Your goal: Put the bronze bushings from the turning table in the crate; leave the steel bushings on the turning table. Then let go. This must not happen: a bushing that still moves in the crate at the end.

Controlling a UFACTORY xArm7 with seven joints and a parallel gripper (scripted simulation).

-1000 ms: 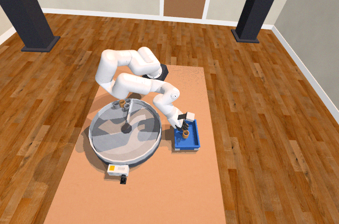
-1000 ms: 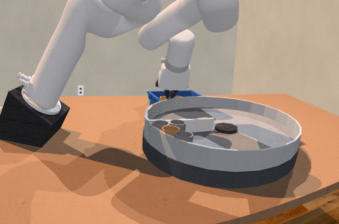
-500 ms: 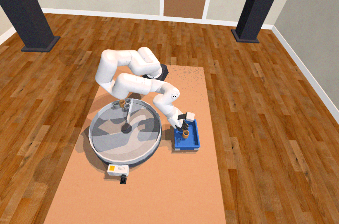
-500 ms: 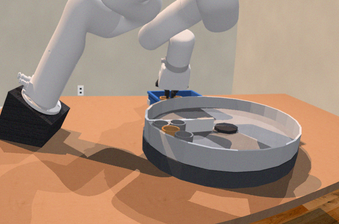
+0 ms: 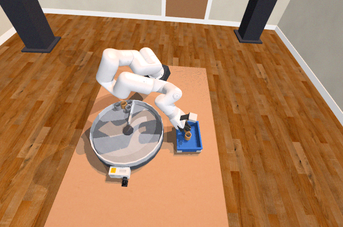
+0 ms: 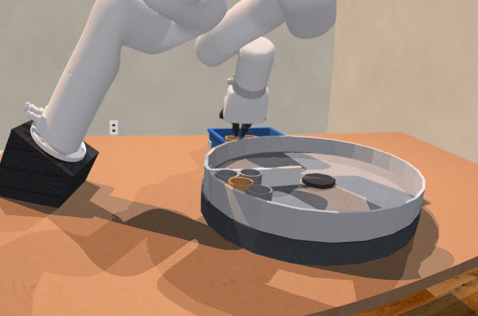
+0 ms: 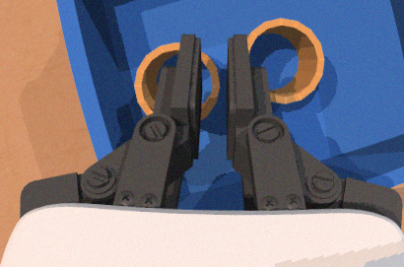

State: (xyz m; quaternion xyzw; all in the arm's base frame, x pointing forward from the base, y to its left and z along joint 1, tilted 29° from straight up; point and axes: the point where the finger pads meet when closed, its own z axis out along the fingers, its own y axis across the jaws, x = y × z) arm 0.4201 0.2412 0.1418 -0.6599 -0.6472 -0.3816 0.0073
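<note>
My hand is 50 mm above the blue crate, 30 mm short of it and 10 mm to the right of it. The rest, counted from my hand: grey turning table: 360 mm to the right, 20 mm below, 20 mm ahead.
</note>
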